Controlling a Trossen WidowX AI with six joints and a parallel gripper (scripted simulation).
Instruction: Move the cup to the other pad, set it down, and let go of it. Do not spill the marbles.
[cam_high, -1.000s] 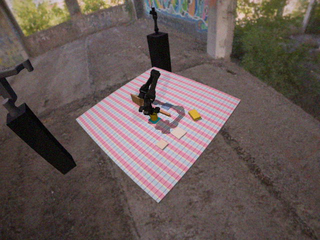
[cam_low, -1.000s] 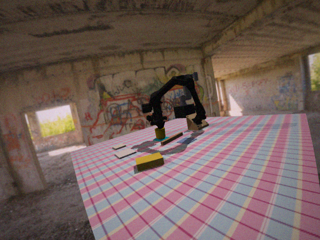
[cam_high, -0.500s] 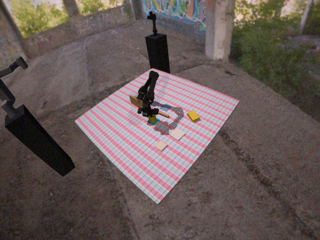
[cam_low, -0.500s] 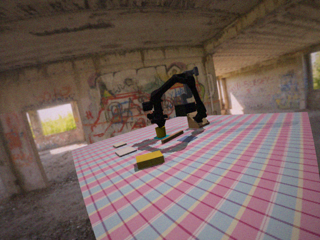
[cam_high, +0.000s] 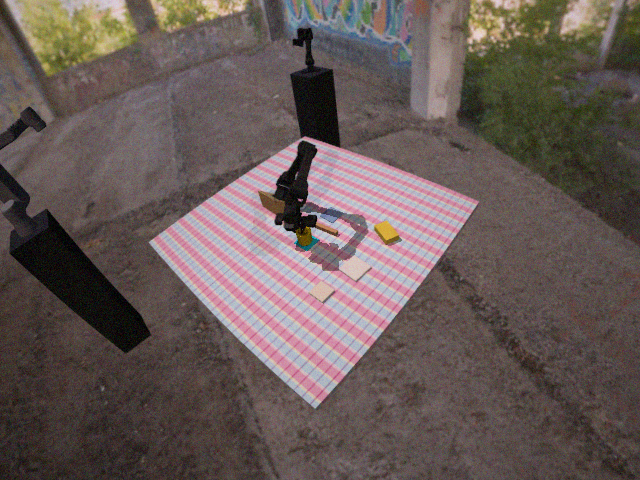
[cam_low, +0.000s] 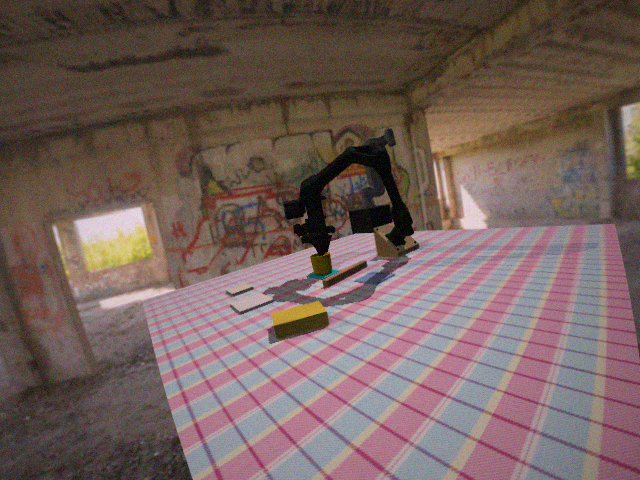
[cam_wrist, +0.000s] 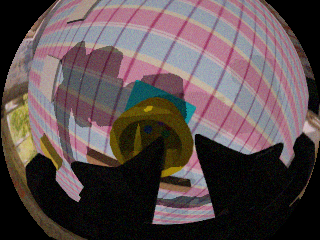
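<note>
The yellow cup is 20 mm below my gripper tip, 20 mm ahead of it and 10 mm to the left of it. Round my gripper tip: blue marble (40 mm below, 30 mm ahead, 20 mm to the left); then wooden bar (120 mm to the left, 50 mm below); then blue-grey pad (220 mm to the left, 60 mm below, 20 mm behind).
</note>
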